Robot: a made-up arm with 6 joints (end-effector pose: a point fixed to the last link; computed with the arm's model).
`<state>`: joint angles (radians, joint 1 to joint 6).
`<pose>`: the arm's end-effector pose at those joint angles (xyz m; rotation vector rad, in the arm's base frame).
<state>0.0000 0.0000 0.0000 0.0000 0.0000 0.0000</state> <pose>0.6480 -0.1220 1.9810 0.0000 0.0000 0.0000</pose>
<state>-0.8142 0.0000 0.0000 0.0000 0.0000 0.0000</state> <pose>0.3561 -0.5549 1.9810 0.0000 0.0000 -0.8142</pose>
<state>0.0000 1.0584 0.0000 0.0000 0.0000 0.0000</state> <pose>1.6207 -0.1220 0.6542 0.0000 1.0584 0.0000</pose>
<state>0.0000 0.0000 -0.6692 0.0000 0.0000 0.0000</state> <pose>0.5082 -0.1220 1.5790 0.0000 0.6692 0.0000</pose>
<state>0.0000 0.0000 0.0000 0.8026 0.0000 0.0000</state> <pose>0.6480 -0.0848 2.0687 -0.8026 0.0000 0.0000</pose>
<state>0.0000 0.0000 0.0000 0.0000 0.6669 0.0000</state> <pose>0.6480 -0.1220 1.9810 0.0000 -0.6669 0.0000</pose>
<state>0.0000 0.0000 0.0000 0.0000 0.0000 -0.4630</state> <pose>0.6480 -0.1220 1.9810 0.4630 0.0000 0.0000</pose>
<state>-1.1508 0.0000 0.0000 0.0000 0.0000 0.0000</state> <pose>0.1528 -0.6414 1.9810 0.0000 0.0000 -1.1508</pose>
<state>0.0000 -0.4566 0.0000 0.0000 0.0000 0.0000</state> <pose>-0.0775 -0.1220 2.1136 0.0000 -0.4566 0.0000</pose>
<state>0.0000 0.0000 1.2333 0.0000 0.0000 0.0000</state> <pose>0.2146 -0.1220 2.5924 0.0000 -1.2333 0.0000</pose>
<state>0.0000 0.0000 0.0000 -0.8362 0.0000 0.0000</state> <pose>0.6480 -0.0818 1.8905 0.8362 0.0000 0.0000</pose>
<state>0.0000 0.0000 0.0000 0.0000 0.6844 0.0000</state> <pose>0.6480 -0.1220 1.9810 0.0000 -0.6844 0.0000</pose>
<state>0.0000 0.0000 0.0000 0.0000 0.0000 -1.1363</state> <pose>0.6480 -0.1220 1.9810 1.1363 0.0000 0.0000</pose>
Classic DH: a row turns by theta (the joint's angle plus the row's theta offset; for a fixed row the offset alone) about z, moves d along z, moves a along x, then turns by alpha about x. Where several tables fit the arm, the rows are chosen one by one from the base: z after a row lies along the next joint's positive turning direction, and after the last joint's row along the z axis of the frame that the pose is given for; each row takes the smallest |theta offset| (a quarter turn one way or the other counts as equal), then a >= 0, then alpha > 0; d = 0 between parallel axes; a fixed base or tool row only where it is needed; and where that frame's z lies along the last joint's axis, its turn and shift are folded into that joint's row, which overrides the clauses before.
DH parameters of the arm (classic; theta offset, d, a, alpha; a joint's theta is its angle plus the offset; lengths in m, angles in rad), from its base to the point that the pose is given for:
joint 1: 0 0.486 0 -1.5708
joint 2: -1.5708 0 1.495 3.1416
joint 3: 0 0 0 -1.5708
joint 4: 0 -0.648 0 1.5708
joint 5: 0 0.122 0 -1.5708
joint 6: 1.5708 0 0 1.5708
tool (fixed): -1.5708 0 0 0

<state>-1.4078 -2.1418 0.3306 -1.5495 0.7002 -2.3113</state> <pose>-0.2769 1.6676 0.1756 0.7143 0.1343 2.5285</pose>
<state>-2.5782 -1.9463 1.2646 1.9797 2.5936 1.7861</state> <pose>1.7418 1.0429 -0.2188 -0.2120 -0.2716 -2.0289</pose>
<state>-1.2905 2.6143 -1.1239 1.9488 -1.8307 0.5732</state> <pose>0.0855 -0.1341 -0.5357 0.7424 -0.5498 -2.8162</pose>
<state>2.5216 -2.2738 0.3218 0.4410 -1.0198 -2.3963</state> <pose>1.4651 -0.9104 -0.1886 -1.5376 -1.1991 -0.8938</pose>
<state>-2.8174 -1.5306 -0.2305 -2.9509 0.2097 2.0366</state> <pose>1.2688 0.3000 1.1643 -1.0562 -1.1974 -1.8682</pose>
